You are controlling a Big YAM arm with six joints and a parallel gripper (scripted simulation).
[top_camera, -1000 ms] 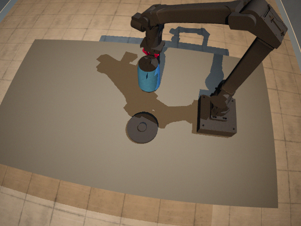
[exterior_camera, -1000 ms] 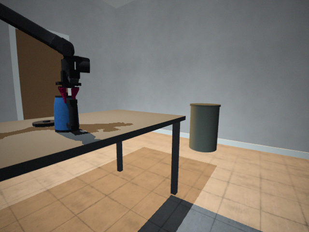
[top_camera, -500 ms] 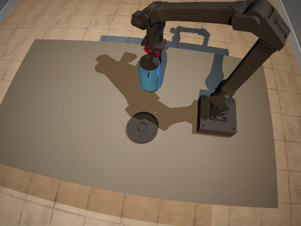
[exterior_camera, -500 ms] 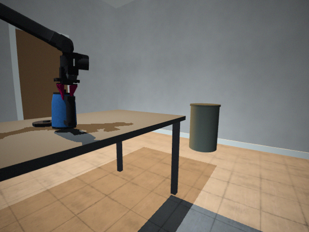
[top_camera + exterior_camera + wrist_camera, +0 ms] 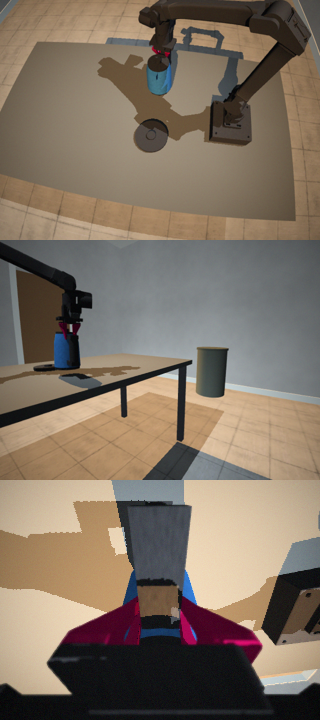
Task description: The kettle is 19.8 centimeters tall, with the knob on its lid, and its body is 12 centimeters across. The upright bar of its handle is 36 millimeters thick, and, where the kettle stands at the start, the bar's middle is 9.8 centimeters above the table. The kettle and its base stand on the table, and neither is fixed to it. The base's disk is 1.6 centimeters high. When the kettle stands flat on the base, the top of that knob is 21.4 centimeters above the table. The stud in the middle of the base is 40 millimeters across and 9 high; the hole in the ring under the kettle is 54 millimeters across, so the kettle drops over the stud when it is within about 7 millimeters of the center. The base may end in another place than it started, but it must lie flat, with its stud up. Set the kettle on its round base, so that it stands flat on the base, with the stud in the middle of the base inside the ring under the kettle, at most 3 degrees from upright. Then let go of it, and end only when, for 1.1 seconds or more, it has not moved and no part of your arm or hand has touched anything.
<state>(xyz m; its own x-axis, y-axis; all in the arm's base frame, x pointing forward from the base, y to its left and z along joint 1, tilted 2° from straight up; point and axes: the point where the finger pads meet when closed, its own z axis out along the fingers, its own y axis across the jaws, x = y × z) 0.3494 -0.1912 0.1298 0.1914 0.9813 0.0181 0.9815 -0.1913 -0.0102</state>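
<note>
The blue kettle lies 3 cm to the left of my hand and 6 cm below it. Round my hand: kettle base 1 cm ahead, 32 cm to the left, 18 cm below.
</note>
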